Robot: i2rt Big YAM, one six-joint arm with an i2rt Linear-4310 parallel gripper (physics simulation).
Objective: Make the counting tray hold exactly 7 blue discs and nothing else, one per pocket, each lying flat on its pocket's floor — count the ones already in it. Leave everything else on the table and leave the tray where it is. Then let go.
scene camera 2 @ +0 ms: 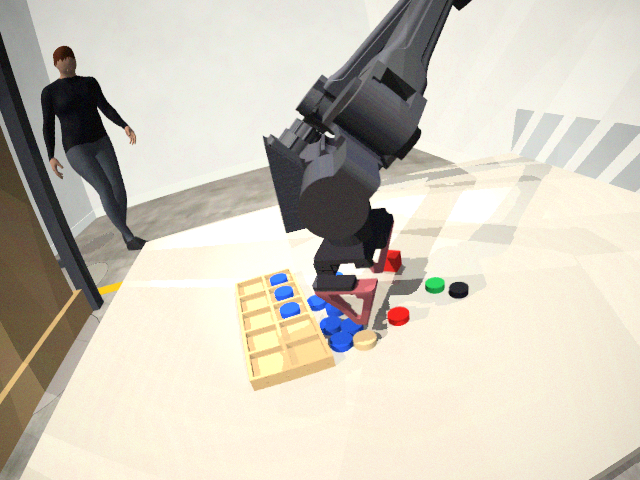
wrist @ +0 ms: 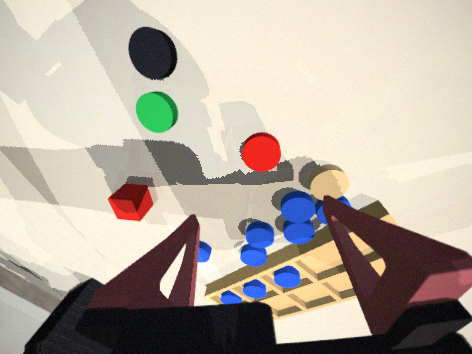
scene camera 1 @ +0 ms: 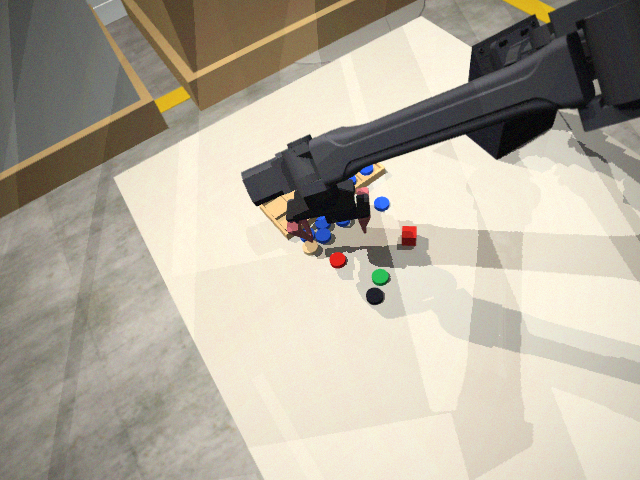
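Observation:
The wooden counting tray [scene camera 1: 278,205] [scene camera 2: 294,373] [wrist: 235,280] has two rows of pockets. Three blue discs [scene camera 2: 278,279] [scene camera 2: 283,292] [scene camera 2: 289,309] [wrist: 230,298] [wrist: 254,289] [wrist: 287,276] lie in neighbouring pockets of the row nearer the loose discs. Several loose blue discs lie beside the tray; a close group includes a disc [scene camera 1: 323,236] [scene camera 2: 351,326] [wrist: 298,206] and one at the tray wall [scene camera 2: 340,341]. Another blue disc [scene camera 1: 381,203] [wrist: 203,251] lies apart. My gripper [scene camera 1: 338,236] [scene camera 2: 370,297] [wrist: 258,211] is open and empty above the loose discs. The arm hides part of the tray in scene camera 1.
A tan disc [scene camera 1: 310,248] [scene camera 2: 364,339] [wrist: 329,182] lies close to the blue group. A red disc [scene camera 1: 337,259] [scene camera 2: 398,315] [wrist: 261,152], green disc [scene camera 1: 380,276] [scene camera 2: 434,284] [wrist: 156,111], black disc [scene camera 1: 374,296] [scene camera 2: 458,289] [wrist: 152,53] and red cube [scene camera 1: 408,235] [scene camera 2: 393,260] [wrist: 130,201] lie on the table.

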